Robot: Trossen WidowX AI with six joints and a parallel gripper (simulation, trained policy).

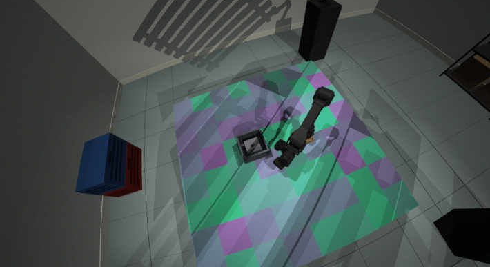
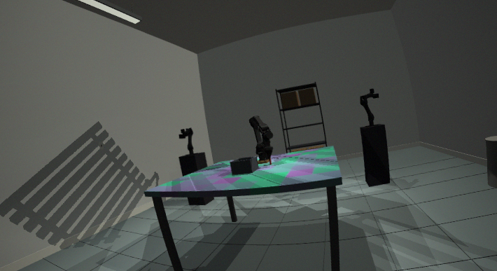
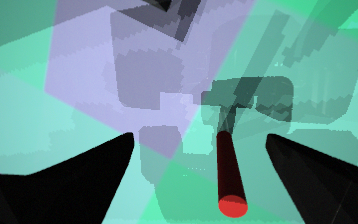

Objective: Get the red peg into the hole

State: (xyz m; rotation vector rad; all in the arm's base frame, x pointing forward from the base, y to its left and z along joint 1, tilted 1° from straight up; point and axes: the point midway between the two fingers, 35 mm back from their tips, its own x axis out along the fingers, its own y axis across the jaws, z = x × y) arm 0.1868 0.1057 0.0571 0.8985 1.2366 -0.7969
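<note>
Right now the red peg is 3 cm behind my gripper tip, 1 cm to the left of it and 1 cm below it. Also, from my gripper tip: dark box: 15 cm ahead, 15 cm to the right, 2 cm below; then light grey plate: 15 cm ahead, 15 cm to the right.
</note>
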